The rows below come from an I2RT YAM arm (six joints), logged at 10 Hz.
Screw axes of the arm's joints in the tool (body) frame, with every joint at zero. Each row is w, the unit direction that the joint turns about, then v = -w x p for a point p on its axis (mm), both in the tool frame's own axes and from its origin. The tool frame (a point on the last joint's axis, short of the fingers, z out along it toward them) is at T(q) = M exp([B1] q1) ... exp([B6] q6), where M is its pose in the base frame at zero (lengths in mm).
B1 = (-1, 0, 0, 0, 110.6, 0)
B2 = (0, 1, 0, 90.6, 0, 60)
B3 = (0, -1, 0, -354.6, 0, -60)
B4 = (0, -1, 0, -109.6, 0, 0)
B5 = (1, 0, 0, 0, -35.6, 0)
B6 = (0, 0, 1, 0, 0, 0)
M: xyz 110.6 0 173.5 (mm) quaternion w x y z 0.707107 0 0.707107 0
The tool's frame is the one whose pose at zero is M.
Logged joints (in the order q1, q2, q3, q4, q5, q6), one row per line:
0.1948, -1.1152, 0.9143, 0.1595, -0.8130, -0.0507
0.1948, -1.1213, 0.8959, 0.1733, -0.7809, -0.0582
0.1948, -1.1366, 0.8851, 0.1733, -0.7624, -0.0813
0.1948, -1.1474, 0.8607, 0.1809, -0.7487, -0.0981
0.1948, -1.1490, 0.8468, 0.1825, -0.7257, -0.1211
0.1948, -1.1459, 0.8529, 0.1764, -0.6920, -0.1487
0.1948, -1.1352, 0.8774, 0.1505, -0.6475, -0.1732
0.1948, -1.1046, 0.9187, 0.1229, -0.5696, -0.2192
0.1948, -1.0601, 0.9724, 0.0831, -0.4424, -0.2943
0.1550, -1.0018, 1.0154, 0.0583, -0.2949, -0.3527
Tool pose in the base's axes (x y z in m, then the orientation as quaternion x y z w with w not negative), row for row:
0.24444, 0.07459, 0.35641, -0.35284, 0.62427, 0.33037, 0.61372
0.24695, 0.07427, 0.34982, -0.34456, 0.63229, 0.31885, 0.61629
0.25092, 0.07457, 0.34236, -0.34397, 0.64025, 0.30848, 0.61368
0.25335, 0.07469, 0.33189, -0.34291, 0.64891, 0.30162, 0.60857
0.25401, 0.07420, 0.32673, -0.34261, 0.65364, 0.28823, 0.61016
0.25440, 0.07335, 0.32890, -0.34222, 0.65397, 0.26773, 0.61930
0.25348, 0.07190, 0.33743, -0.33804, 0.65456, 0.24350, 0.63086
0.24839, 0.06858, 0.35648, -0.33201, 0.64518, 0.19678, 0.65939
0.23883, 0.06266, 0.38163, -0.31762, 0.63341, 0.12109, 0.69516
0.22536, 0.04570, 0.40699, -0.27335, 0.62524, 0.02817, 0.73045
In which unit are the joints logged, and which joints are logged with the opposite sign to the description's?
The joints are logged in radians. Opposite sign: q2.
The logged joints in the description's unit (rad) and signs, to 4 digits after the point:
0.1948, 1.1152, 0.9143, 0.1595, -0.8130, -0.0507
0.1948, 1.1213, 0.8959, 0.1733, -0.7809, -0.0582
0.1948, 1.1366, 0.8851, 0.1733, -0.7624, -0.0813
0.1948, 1.1474, 0.8607, 0.1809, -0.7487, -0.0981
0.1948, 1.1490, 0.8468, 0.1825, -0.7257, -0.1211
0.1948, 1.1459, 0.8529, 0.1764, -0.6920, -0.1487
0.1948, 1.1352, 0.8774, 0.1505, -0.6475, -0.1732
0.1948, 1.1046, 0.9187, 0.1229, -0.5696, -0.2192
0.1948, 1.0601, 0.9724, 0.0831, -0.4424, -0.2943
0.1550, 1.0018, 1.0154, 0.0583, -0.2949, -0.3527

